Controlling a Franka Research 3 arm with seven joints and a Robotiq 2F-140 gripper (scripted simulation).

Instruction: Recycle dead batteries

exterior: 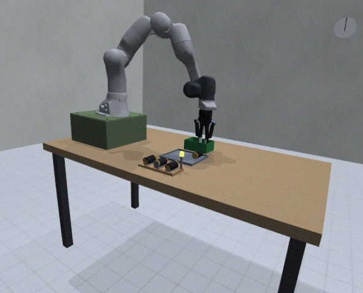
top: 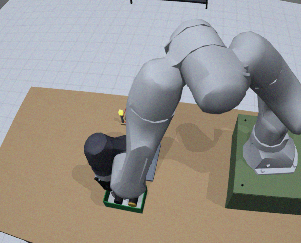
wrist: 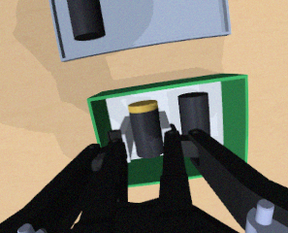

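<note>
The green recycling box is 3 cm behind my hand and 3 cm below it. Round my hand: bulb (9 cm ahead, 35 cm to the right, 4 cm above); then grey bulb post (9 cm ahead, 35 cm to the right); then tray (1 cm behind, 18 cm to the right, 4 cm below).
</note>
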